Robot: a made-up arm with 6 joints.
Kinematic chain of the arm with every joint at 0, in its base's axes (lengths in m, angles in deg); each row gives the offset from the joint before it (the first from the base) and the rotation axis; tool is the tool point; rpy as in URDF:
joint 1: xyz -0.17 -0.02 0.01 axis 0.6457 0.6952 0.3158
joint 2: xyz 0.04 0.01 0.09 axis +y
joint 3: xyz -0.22 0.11 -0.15 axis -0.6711 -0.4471 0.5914
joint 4: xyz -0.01 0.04 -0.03 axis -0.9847 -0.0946 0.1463
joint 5: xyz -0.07 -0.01 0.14 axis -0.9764 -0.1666 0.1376
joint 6: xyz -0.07 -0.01 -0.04 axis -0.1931 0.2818 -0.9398
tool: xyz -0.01 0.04 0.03 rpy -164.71 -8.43 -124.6
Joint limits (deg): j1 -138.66..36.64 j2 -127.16..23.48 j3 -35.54..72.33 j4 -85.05..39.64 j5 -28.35..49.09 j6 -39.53..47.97
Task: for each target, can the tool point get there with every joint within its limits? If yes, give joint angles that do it. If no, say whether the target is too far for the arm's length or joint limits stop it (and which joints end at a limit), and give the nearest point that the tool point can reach.
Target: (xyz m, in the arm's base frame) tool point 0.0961 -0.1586 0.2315
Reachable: yes | joints -97.24 -105.45 59.24 -20.93 19.14 8.72
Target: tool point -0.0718 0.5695 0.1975
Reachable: no: joint limits stop it (at a limit: joint 1, joint 2, joint 4, joint 5) | nearest point -0.0546 0.3250 -0.0829 | short by 0.372 m
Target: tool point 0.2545 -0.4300 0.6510
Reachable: no: too far | nearest point 0.0824 -0.1945 0.3565 | short by 0.415 m
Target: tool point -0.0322 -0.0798 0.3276
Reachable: yes | joints -122.74 -109.15 54.02 -35.34 39.38 13.80
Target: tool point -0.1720 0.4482 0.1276
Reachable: no: joint limits stop it (at a limit: joint 1, joint 3, joint 4, joint 5) | nearest point -0.1743 0.3015 -0.0765 | short by 0.251 m
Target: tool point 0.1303 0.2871 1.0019
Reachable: no: too far | nearest point -0.0164 0.1378 0.4804 | short by 0.562 m
